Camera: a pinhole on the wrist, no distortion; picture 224 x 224 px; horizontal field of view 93.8 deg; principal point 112.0 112.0 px. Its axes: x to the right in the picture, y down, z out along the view. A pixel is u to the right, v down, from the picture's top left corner.
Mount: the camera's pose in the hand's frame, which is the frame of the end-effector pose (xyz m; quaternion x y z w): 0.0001 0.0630 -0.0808 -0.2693 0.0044 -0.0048 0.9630
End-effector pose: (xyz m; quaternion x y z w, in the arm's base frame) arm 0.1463 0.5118 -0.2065 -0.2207 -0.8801 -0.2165 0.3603
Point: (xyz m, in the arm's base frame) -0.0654 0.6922 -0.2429
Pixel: 175 29
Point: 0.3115 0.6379 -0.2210
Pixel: 36 172
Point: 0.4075 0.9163 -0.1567
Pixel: 98 206
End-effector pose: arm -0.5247 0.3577 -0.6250 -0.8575 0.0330 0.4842 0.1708
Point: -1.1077 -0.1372 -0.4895
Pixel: 18 160
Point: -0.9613 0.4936 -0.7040
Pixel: 73 26
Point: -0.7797 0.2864 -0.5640
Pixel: 20 72
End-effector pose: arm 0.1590 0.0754 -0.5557 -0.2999 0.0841 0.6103 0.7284
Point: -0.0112 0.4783 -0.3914
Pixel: 162 69
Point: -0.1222 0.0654 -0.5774
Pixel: 78 166
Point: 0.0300 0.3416 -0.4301
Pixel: 153 63
